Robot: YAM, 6 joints.
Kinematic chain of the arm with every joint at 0, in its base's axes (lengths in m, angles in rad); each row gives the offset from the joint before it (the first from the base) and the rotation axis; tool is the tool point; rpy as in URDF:
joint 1: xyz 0 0 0.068 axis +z
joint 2: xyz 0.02 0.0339 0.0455 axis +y
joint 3: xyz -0.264 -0.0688 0 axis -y
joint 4: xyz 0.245 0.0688 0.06 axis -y
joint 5: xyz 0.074 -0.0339 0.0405 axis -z
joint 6: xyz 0.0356 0 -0.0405 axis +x
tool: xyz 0 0 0 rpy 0 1.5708 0
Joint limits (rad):
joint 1: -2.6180..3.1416
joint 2: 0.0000..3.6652
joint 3: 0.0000..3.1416
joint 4: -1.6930..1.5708
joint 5: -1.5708..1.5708
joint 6: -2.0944..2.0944
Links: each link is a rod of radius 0.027 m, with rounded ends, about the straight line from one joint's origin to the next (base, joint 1, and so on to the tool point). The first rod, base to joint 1, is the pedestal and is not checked.
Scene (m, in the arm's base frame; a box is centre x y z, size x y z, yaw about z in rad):
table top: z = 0
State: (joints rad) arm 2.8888 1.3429 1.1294 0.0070 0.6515 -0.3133
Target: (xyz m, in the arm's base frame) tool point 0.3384 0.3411 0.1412
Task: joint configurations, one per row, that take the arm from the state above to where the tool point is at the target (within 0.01 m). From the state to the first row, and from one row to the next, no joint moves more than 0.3 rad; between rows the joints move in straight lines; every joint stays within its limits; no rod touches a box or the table.
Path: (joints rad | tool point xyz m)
1: 2.5955 1.4670 1.1759 0.0254 0.6548 -0.3133 | -0.2820 0.1968 0.3364
2: 2.3022 1.5912 1.2224 0.0437 0.6582 -0.3133 | -0.2325 0.2917 0.3125
3: 2.0089 1.7153 1.2689 0.0621 0.6615 -0.3133 | -0.1497 0.3711 0.2848
4: 1.7156 1.8395 1.3154 0.0805 0.6649 -0.3133 | -0.0395 0.4231 0.2536
5: 1.4223 1.9636 1.3620 0.0988 0.6682 -0.3133 | 0.0878 0.4381 0.2191
6: 1.1290 2.0878 1.4085 0.1172 0.6715 -0.3133 | 0.2188 0.4109 0.1815
7: 0.8357 2.2119 1.4550 0.1356 0.6749 -0.3133 | 0.3384 0.3411 0.1412

